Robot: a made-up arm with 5 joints.
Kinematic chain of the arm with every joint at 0, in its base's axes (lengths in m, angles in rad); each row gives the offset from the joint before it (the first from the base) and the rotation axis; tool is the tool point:
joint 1: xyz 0 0 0.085 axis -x
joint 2: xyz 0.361 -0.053 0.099 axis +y
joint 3: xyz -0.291 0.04 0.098 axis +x
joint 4: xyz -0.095 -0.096 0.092 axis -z
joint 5: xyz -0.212 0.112 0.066 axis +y
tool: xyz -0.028 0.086 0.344
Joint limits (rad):
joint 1: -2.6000..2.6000
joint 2: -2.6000..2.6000
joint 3: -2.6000..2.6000
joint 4: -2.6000..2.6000
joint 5: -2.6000..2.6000
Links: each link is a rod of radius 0.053 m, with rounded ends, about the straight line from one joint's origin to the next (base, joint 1, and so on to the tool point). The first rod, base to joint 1, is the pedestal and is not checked.
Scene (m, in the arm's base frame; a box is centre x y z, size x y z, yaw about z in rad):
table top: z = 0
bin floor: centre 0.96 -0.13 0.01 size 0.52 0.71 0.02 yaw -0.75
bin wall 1: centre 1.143 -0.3 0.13 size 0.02 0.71 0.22 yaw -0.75
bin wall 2: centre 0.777 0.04 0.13 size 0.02 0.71 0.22 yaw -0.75
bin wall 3: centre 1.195 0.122 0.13 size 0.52 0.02 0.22 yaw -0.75
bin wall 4: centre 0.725 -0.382 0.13 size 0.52 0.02 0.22 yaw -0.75
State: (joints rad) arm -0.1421 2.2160 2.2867 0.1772 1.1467
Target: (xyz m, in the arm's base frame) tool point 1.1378 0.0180 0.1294
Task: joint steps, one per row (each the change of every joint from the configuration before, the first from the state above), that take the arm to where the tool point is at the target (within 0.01 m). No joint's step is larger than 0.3 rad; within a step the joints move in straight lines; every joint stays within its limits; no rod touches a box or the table.
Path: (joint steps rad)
1: 0.0403 -0.0107 -0.2794 -0.0101 -0.2510
2: 0.0404 -0.0108 -0.2794 -0.0100 -0.2510
3: 0.0403 -0.0107 -0.2794 -0.0101 -0.2511
4: 0.0113 -0.0365 -0.2447 0.0134 -0.0426
5: 0.0114 -0.0364 -0.2447 0.0133 -0.0427
6: 0.0113 -0.0365 -0.2446 0.0134 -0.0427
7: 0.0113 -0.0365 -0.2447 0.0134 -0.0426
8: 0.0114 -0.0365 -0.2447 0.0133 -0.0427
9: 0.0064 0.1504 -0.0059 0.0354 0.0341
10: 0.0064 0.1503 -0.0059 0.0353 0.0342

